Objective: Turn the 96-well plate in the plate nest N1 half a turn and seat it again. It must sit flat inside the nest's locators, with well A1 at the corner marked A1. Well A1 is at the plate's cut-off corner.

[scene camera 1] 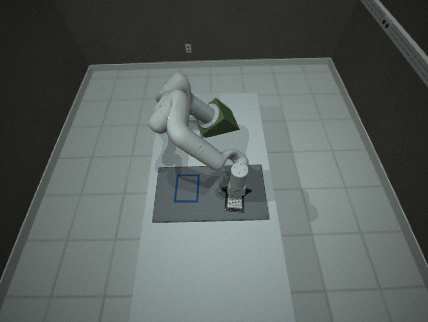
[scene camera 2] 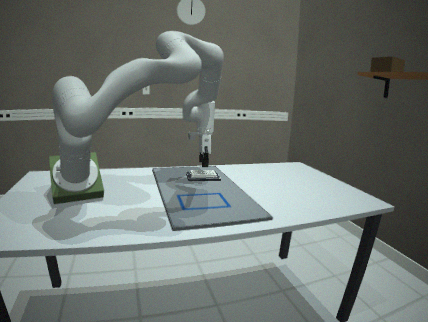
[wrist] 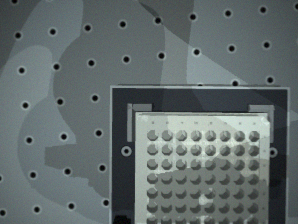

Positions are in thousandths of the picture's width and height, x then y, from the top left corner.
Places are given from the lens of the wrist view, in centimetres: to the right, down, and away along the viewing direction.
white 96-well plate (wrist: 586, 623): 2, 2, 18
